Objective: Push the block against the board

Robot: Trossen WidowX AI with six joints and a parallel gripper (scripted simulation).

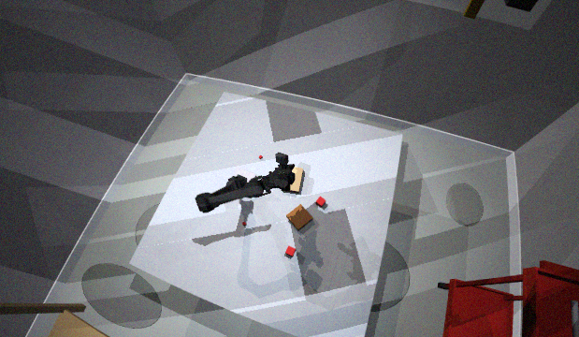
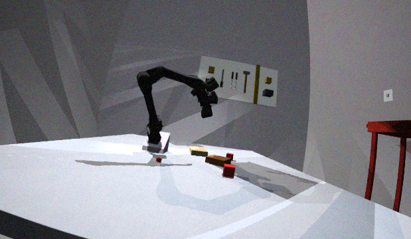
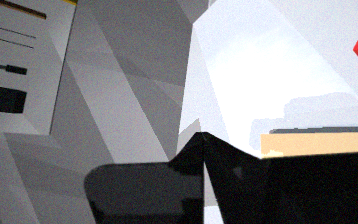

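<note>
Now: the orange square block 90 mm ahead of my gripper tip, 160 mm to the right of it and 270 mm below it. Round my gripper tip: tan board (40 mm behind, 30 mm to the left, 270 mm below).
</note>
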